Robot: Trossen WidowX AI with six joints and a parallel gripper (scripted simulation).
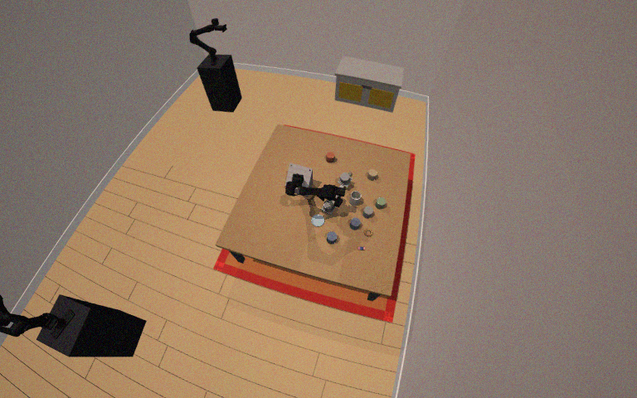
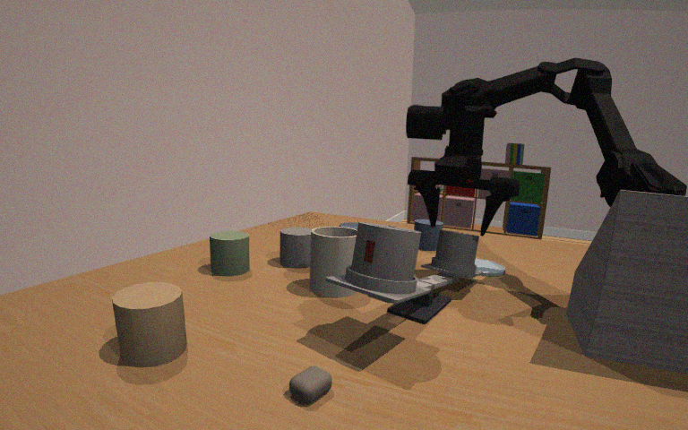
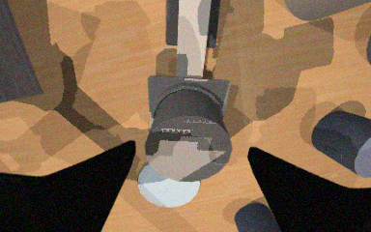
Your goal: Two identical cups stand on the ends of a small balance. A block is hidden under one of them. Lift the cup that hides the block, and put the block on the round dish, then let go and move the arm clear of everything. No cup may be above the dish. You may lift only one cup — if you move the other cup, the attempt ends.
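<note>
Right now my gripper tip is 5 cm above the pale green block. Also, from my gripper tip: pale blue round dish (6 cm behind, 11 cm to the right, 9 cm below); grey pebble (12 cm ahead, 36 cm to the left, 8 cm below); balance (4 cm ahead, 13 cm to the left, 6 cm below).
</note>
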